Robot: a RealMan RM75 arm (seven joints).
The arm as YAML. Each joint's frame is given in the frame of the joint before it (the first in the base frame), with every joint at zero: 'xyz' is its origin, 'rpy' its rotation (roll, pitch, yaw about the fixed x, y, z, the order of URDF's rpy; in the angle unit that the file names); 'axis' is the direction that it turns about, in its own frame. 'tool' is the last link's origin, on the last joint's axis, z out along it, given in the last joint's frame.
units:
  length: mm
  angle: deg
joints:
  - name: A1
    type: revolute
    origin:
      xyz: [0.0, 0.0, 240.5]
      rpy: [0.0, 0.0, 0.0]
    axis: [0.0, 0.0, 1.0]
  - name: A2
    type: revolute
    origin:
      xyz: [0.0, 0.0, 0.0]
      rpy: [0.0, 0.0, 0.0]
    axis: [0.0, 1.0, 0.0]
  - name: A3
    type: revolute
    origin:
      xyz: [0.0, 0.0, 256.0]
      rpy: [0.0, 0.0, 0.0]
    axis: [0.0, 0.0, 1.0]
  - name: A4
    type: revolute
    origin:
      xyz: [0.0, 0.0, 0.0]
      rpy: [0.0, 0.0, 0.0]
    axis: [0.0, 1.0, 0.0]
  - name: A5
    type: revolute
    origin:
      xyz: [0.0, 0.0, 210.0]
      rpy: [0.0, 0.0, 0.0]
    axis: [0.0, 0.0, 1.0]
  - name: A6
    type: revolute
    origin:
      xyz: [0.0, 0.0, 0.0]
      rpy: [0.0, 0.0, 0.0]
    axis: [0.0, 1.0, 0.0]
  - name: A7
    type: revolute
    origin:
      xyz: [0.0, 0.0, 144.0]
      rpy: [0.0, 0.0, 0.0]
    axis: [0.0, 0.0, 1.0]
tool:
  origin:
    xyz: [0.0, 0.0, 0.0]
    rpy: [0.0, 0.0, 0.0]
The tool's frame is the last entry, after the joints.
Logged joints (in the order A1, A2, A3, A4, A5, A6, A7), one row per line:
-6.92 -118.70 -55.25 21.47 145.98 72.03 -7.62
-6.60 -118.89 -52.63 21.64 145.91 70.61 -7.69
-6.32 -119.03 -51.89 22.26 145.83 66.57 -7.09
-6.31 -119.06 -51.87 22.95 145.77 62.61 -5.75
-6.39 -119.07 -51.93 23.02 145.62 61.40 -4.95
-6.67 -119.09 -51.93 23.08 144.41 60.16 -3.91
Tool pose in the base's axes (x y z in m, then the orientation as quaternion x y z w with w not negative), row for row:
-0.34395 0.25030 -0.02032 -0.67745 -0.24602 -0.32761 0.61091
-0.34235 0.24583 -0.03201 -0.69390 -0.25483 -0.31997 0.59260
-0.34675 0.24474 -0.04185 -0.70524 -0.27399 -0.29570 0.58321
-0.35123 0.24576 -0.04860 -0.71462 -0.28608 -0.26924 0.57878
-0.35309 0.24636 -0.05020 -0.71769 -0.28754 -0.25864 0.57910
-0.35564 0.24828 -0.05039 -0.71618 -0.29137 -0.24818 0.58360
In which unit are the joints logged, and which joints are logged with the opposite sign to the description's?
The joints are logged in degrees. Opposite sign: A4.
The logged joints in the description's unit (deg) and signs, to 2 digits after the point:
-6.92 -118.70 -55.25 -21.47 145.98 72.03 -7.62
-6.60 -118.89 -52.63 -21.64 145.91 70.61 -7.69
-6.32 -119.03 -51.89 -22.26 145.83 66.57 -7.09
-6.31 -119.06 -51.87 -22.95 145.77 62.61 -5.75
-6.39 -119.07 -51.93 -23.02 145.62 61.40 -4.95
-6.67 -119.09 -51.93 -23.08 144.41 60.16 -3.91

